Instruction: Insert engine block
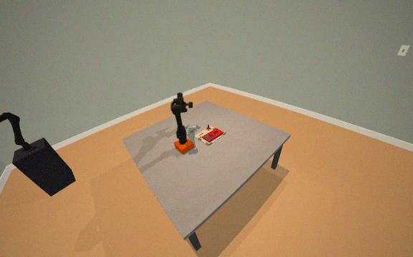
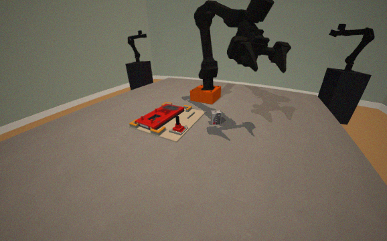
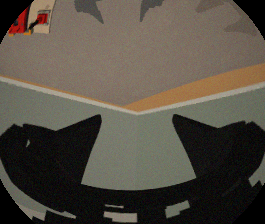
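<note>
Right now my gripper tip is 20 cm above the grey engine block, 15 cm to the left of it and 8 cm past it. The rest, counted from my gripper tip: black upright piece 27 cm to the right, 19 cm below, 2 cm ahead.
</note>
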